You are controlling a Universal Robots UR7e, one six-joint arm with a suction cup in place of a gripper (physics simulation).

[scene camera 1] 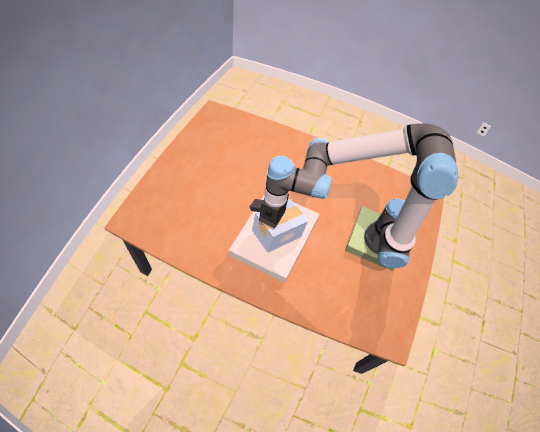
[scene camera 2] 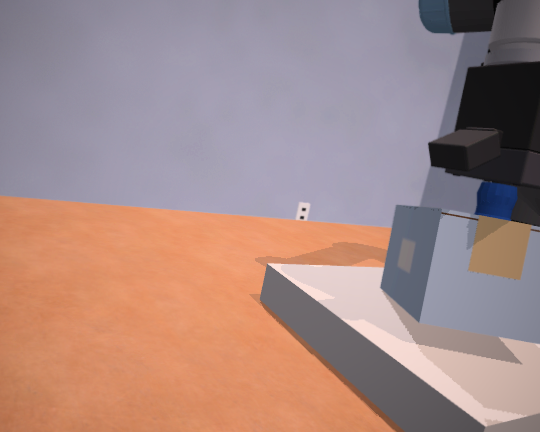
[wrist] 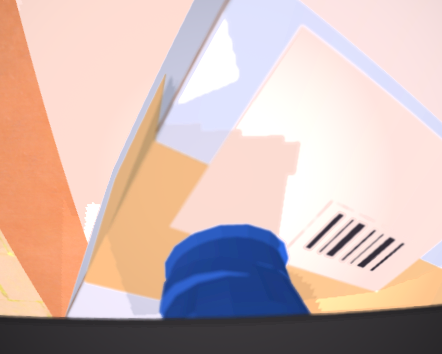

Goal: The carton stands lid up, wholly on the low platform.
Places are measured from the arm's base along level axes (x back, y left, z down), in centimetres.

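Where they show: hand at its tool point: (scene camera 2: 489,231) (wrist: 215,230).
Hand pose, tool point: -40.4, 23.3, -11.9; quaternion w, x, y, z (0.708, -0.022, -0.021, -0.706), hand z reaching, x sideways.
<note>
Things, the pixels of their top centre, and the offset from my tool point, as dx, dy, dz. "spot": a spot on its surface instead. Level surfaces: height alone.
- pale blue carton at its top centre: (wrist: 338,322) (scene camera 2: 475,206) (scene camera 1: 281,216) +2.1, -3.8, -1.8
- low white platform at its top centre: (wrist: 288,127) (scene camera 2: 430,317) (scene camera 1: 276,231) +0.8, -4.5, +11.0
- lid at a spot on its surface: (wrist: 325,123) spot: -4.0, -2.2, -1.2
- orange table at its surface level: dz +15.8
The pale blue carton (scene camera 1: 289,233) (scene camera 2: 440,274) stands lid up on the low white platform (scene camera 1: 255,253) (scene camera 2: 333,334), towards its back part and within its edges. The lid (wrist: 325,123) faces up with tan tape and a barcode label on it. My blue suction cup (wrist: 230,270) (scene camera 1: 270,215) (scene camera 2: 481,199) presses down on the lid near its taped end, and the carton is held on it. In scene camera 2 the carton's bottom edge meets the platform top with its shadow right beside it.
The platform lies on an orange table (scene camera 1: 183,193) (scene camera 2: 161,300). The arm's base stands on a green pad (scene camera 1: 363,229) to the right of the platform. The arm's links reach over the table behind the carton. A wall outlet (scene camera 2: 303,211) shows far back.
</note>
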